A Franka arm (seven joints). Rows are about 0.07 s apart.
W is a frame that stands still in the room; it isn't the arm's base.
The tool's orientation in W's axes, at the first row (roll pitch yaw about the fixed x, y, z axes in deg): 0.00, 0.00, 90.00
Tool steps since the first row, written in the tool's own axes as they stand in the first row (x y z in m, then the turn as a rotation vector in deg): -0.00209, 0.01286, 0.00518, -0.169, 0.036, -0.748; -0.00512, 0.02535, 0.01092, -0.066, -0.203, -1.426; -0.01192, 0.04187, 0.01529, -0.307, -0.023, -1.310; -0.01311, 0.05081, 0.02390, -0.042, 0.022, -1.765; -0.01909, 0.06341, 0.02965, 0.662, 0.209, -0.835; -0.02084, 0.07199, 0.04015, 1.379, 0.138, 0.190; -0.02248, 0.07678, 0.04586, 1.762, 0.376, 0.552; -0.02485, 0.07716, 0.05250, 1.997, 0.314, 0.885; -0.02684, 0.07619, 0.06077, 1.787, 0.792, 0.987; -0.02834, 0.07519, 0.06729, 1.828, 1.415, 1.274; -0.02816, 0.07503, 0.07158, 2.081, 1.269, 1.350; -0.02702, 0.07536, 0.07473, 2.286, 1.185, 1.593
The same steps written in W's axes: -0.01286, -0.00209, 0.00518, -0.036, -0.169, -0.748; -0.02535, -0.00512, 0.01092, 0.203, -0.066, -1.426; -0.04187, -0.01192, 0.01529, 0.023, -0.307, -1.310; -0.05081, -0.01311, 0.02390, -0.022, -0.042, -1.765; -0.06341, -0.01909, 0.02965, -0.209, 0.662, -0.835; -0.07199, -0.02084, 0.04015, -0.138, 1.379, 0.190; -0.07678, -0.02248, 0.04586, -0.376, 1.762, 0.552; -0.07716, -0.02485, 0.05250, -0.314, 1.997, 0.885; -0.07619, -0.02684, 0.06077, -0.792, 1.787, 0.987; -0.07519, -0.02834, 0.06729, -1.415, 1.828, 1.274; -0.07503, -0.02816, 0.07158, -1.269, 2.081, 1.350; -0.07536, -0.02702, 0.07473, -1.185, 2.286, 1.593
